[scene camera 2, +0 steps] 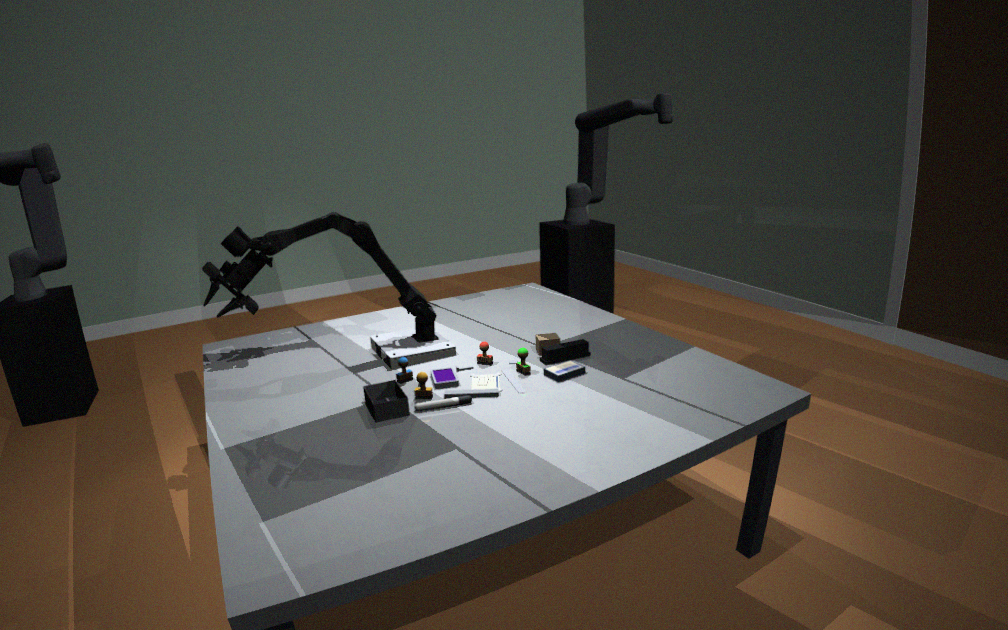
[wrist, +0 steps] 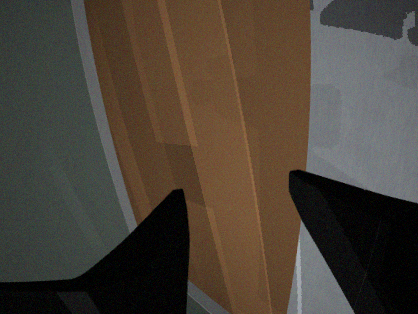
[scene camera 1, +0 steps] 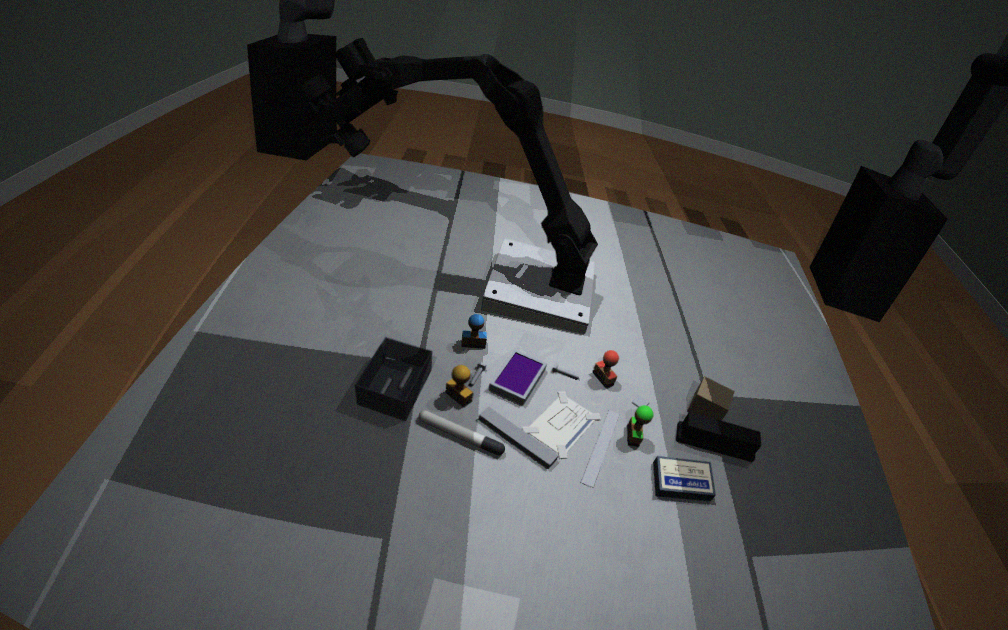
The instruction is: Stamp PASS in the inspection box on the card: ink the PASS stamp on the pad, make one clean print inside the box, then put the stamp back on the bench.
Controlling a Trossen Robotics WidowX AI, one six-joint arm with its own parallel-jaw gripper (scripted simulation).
Labels:
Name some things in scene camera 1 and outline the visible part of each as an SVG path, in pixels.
My gripper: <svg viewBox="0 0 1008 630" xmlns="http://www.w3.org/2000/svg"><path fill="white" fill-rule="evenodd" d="M309 79L301 86L308 99L311 99L309 101L310 109L301 128L308 125L326 108L331 116L334 117L340 129L319 140L315 146L337 143L340 146L344 144L351 157L362 153L370 145L370 140L363 132L363 129L356 131L353 124L349 124L368 110L363 108L362 105L360 106L353 96L352 88L358 82L355 78L344 81L341 84L342 89L336 94L340 95L340 97L332 100L327 94L331 86L324 79L323 75L320 74Z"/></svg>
A black tray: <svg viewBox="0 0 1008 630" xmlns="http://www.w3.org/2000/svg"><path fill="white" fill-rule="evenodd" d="M385 337L354 385L357 405L406 422L432 370L433 351Z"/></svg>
A cardboard box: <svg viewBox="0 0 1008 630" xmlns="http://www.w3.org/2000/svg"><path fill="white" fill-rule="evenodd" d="M704 376L697 387L687 412L694 412L701 416L705 415L722 421L730 409L734 390L730 390L726 386L720 385Z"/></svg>

